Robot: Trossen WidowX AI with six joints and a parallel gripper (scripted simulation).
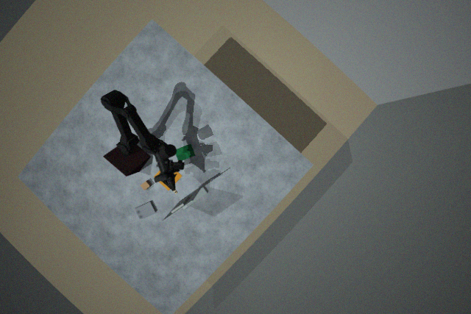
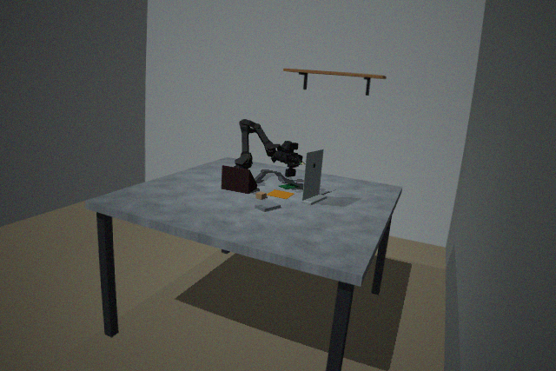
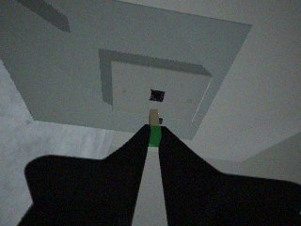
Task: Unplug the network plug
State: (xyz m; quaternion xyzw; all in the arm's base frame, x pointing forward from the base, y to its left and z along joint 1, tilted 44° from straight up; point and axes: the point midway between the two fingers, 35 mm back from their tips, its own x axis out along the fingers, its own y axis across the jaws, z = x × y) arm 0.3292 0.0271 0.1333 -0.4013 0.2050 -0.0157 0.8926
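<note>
The orange square lies 18 cm below my gripper tip, 9 cm behind it and 5 cm to the right of it. The rest, counted from my gripper tip: upright grey panel (9 cm ahead, 6 cm below, 2 cm to the right); network plug (right at my gripper tip); flat grey block (29 cm to the right, 17 cm below, 3 cm behind).
</note>
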